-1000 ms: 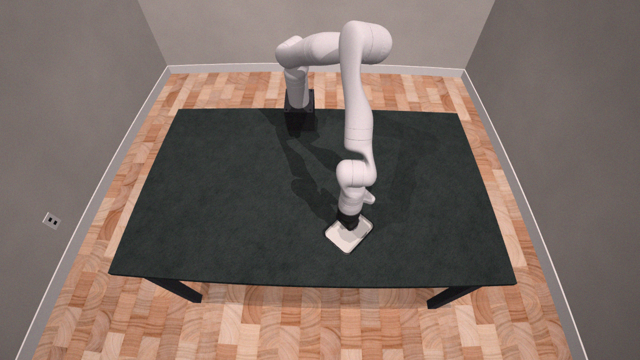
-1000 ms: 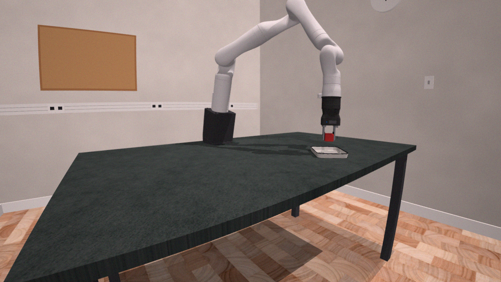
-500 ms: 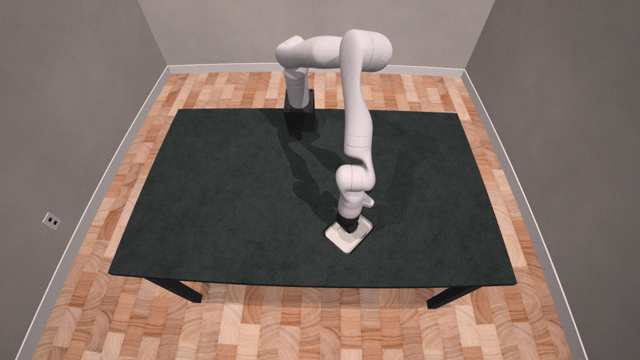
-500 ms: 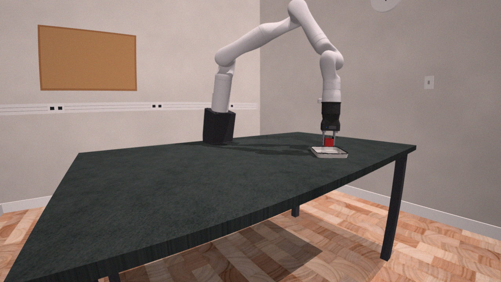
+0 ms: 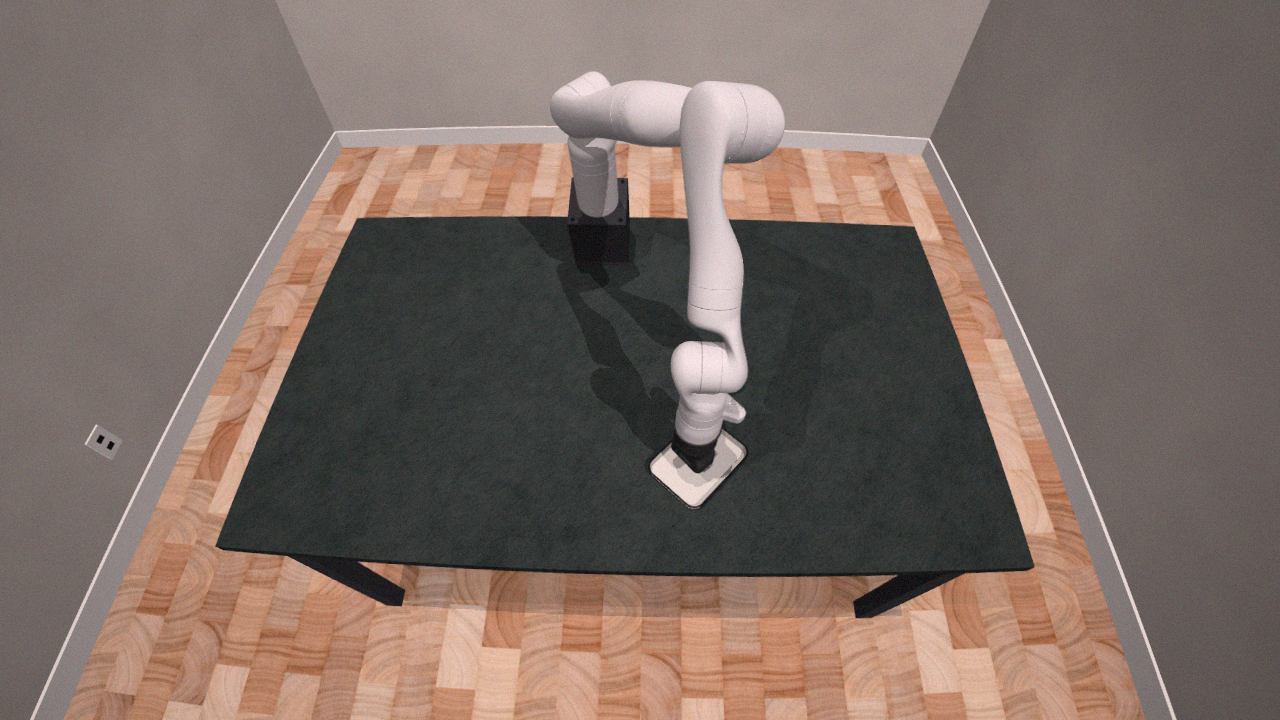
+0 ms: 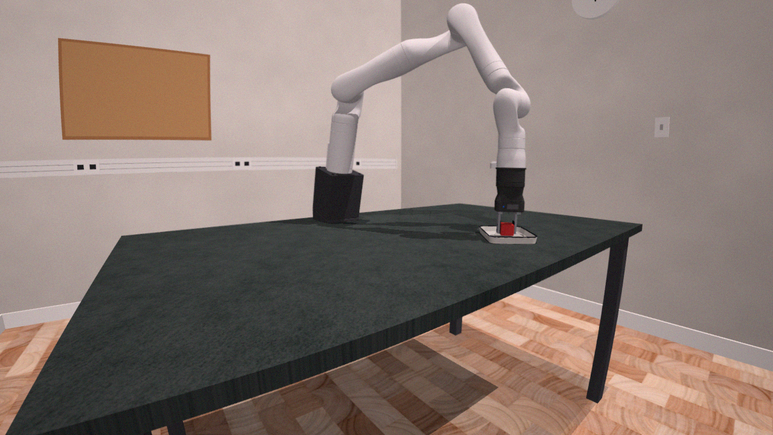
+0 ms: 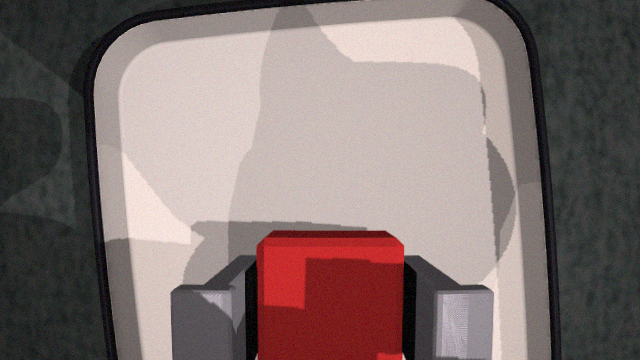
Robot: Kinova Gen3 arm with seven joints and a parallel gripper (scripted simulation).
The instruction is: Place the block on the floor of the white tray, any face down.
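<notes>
Right now the red block is 1 cm below my hand. From my hand the other things lie so: white tray: 2 cm below.
</notes>
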